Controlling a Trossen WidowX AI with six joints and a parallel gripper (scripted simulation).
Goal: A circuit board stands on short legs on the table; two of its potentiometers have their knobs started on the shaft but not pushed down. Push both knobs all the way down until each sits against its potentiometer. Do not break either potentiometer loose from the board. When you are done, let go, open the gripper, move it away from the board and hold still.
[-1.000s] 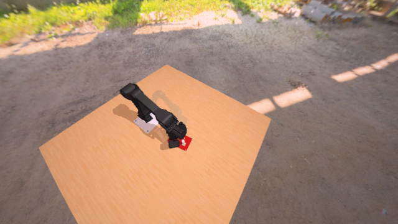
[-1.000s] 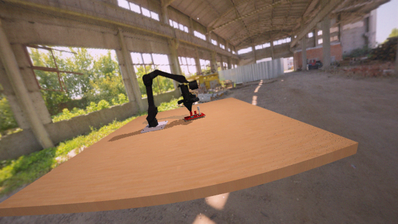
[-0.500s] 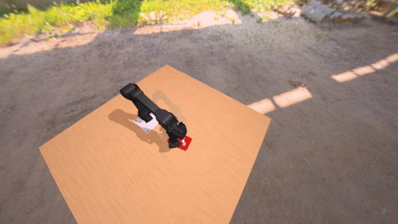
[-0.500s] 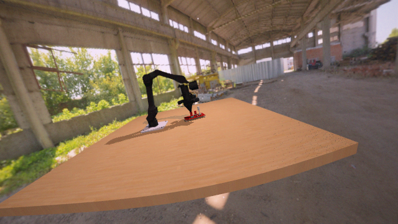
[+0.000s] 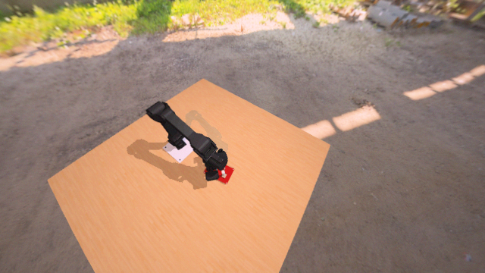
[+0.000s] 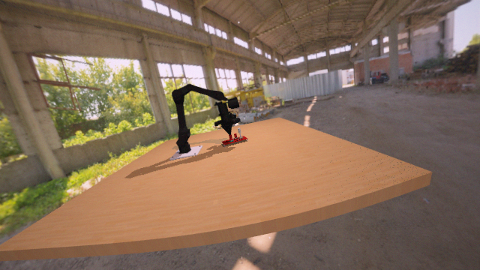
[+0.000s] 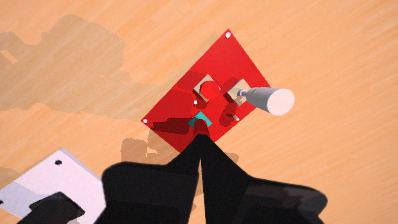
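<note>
My gripper tip is 20 mm above the red knob. Also, from my gripper tip: grey knob 60 mm ahead, 20 mm to the left, 10 mm above.
</note>
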